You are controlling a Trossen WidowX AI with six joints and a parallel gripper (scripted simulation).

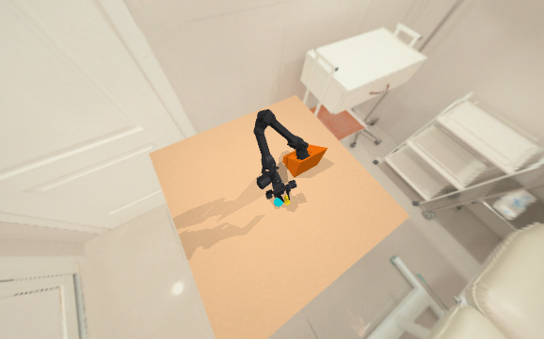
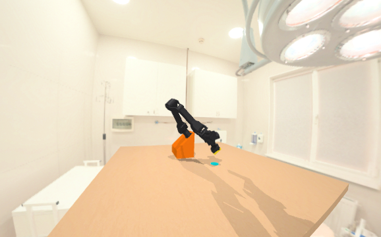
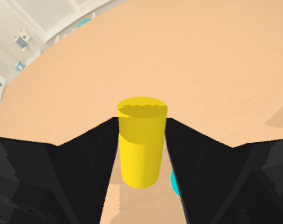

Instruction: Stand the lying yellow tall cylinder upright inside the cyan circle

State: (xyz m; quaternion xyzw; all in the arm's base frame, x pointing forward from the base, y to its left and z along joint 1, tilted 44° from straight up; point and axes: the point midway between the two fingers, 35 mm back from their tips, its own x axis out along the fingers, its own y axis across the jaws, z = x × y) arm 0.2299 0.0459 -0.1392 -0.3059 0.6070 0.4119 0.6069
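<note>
Now: gripper tip 110 mm above the cyan circle, 40 mm to the left of it and 20 mm short of it. From my gripper tip the other things lie so: yellow cylinder: 20 mm below, 10 mm to the right, 10 mm behind.
</note>
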